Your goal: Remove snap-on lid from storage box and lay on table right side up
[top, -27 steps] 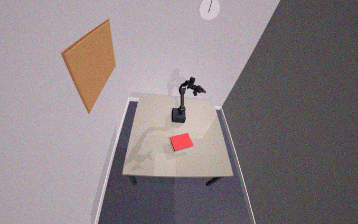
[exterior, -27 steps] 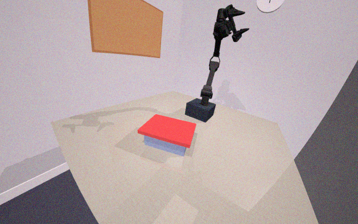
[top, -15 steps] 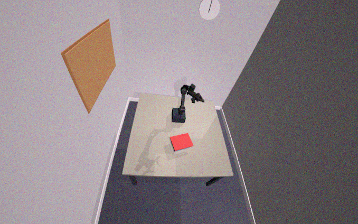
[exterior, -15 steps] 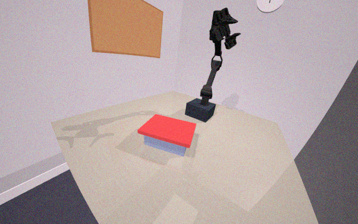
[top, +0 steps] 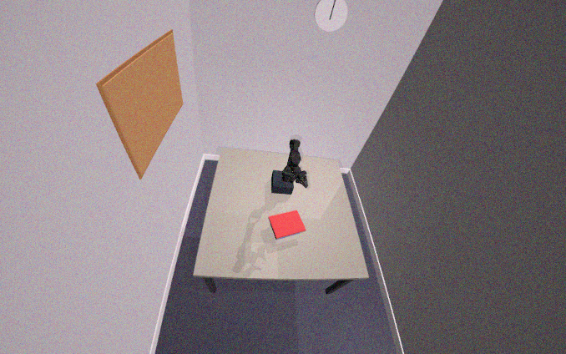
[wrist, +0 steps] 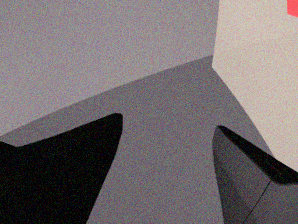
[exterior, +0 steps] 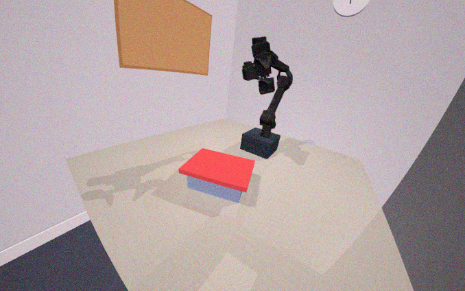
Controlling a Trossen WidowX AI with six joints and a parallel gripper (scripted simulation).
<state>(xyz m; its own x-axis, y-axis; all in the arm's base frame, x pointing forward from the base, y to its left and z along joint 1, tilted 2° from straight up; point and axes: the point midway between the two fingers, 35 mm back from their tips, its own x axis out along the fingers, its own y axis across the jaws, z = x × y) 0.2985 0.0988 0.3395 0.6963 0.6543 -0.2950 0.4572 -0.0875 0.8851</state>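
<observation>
The red lid is 120 mm ahead of my gripper tip, 70 mm to the right of it and 340 mm below it. The rest, counted from my gripper tip: storage box (120 mm ahead, 70 mm to the right, 380 mm below).
</observation>
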